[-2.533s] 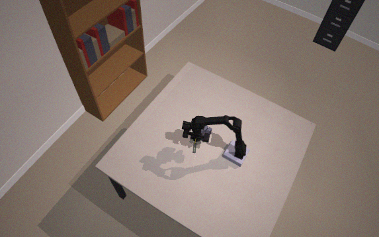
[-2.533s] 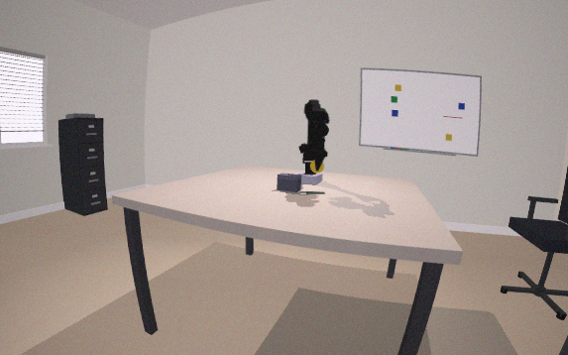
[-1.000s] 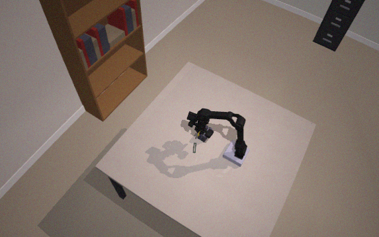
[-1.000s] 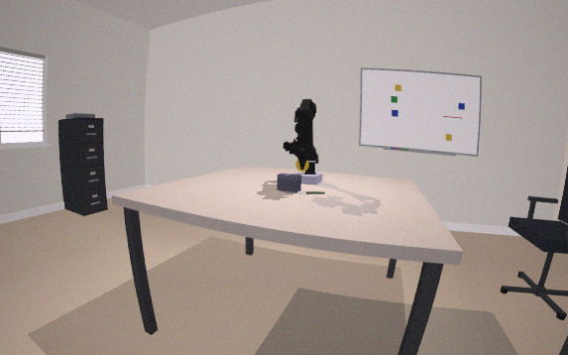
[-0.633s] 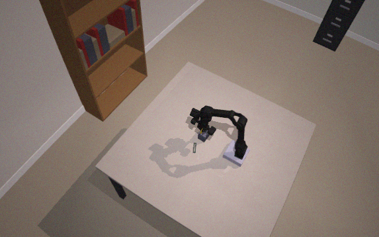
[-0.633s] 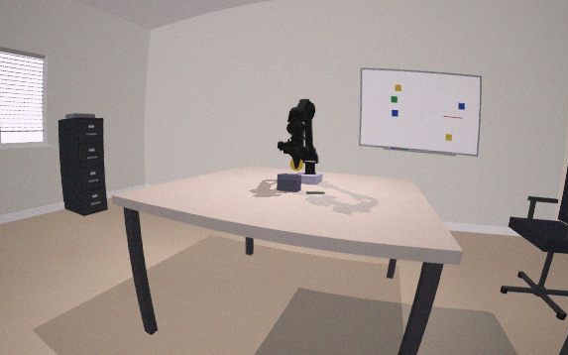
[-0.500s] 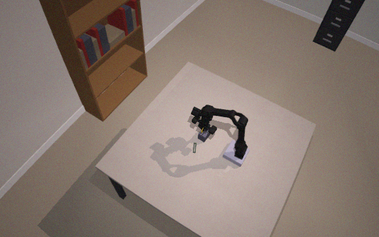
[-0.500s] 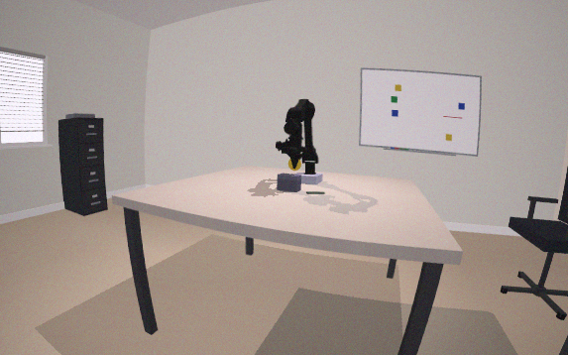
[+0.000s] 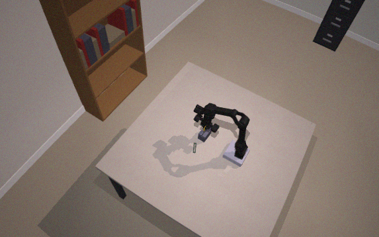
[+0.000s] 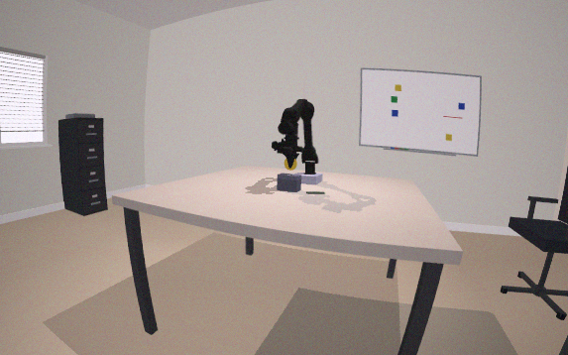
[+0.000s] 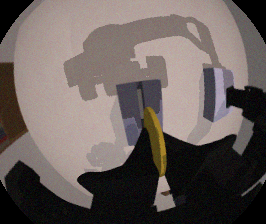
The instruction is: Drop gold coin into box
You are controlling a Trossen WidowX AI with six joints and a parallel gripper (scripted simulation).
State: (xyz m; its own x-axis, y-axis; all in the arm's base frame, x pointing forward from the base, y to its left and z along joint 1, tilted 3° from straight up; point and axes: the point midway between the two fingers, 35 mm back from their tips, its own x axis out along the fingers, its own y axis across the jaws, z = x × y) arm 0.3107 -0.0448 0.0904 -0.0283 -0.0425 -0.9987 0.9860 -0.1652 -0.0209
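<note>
The gold coin lies 20 mm above my gripper tip.
</note>
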